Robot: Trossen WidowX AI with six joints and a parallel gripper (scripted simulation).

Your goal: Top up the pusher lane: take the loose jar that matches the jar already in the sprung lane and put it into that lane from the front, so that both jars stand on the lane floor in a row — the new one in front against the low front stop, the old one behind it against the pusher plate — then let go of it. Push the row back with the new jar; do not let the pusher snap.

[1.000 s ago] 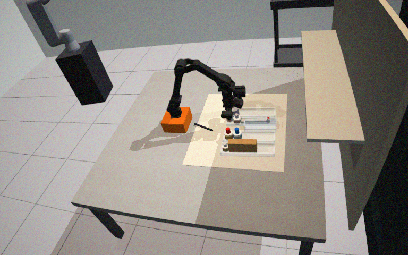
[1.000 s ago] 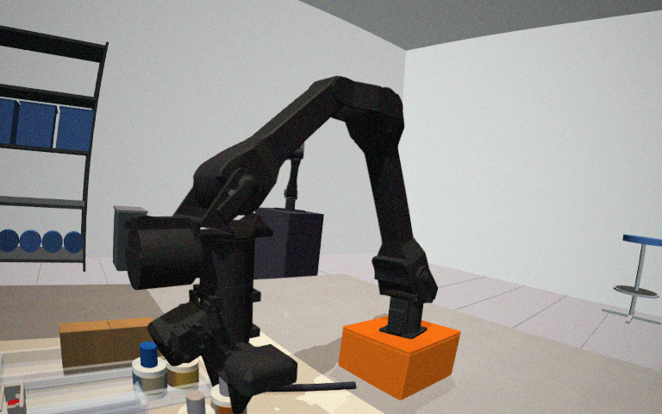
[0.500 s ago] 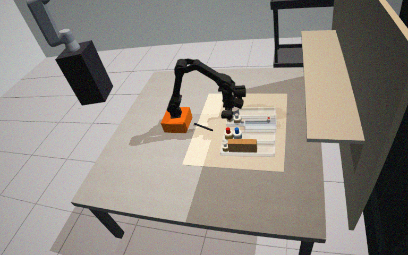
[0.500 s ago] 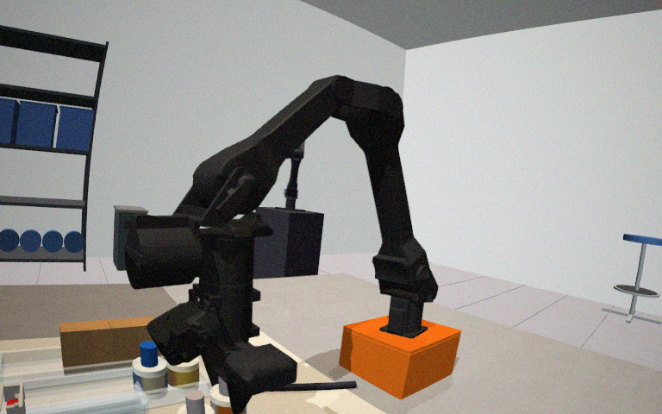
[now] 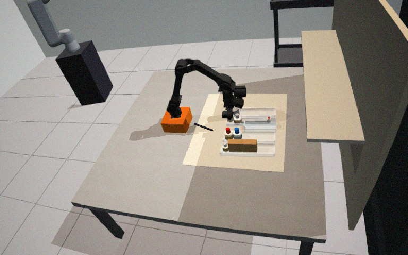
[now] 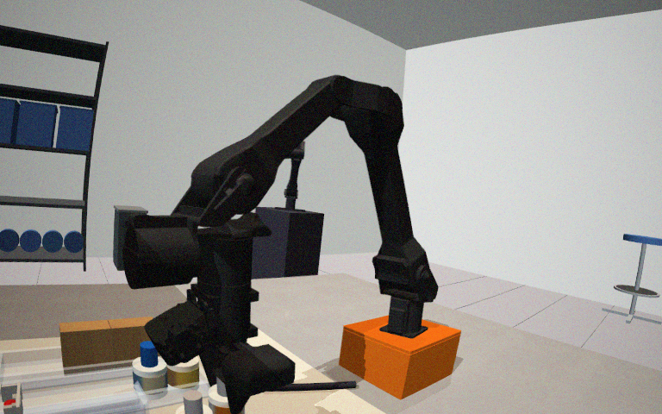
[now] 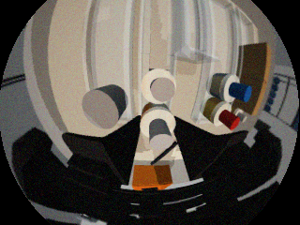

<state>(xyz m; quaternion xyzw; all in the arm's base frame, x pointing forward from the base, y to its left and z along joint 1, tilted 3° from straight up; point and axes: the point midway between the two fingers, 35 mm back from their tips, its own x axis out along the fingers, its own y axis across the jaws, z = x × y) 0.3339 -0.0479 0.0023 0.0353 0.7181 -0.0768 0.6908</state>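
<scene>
The grey-topped cylinder lies 2 cm ahead of my gripper tip, 8 cm to the left of it and 2 cm below it. Also, from my gripper tip: black rod (17 cm behind, 1 cm to the right, 4 cm below); then clear sprung lane (14 cm ahead, 5 cm to the right, 3 cm below); then small jar (4 cm behind, 22 cm to the right, 2 cm below).
</scene>
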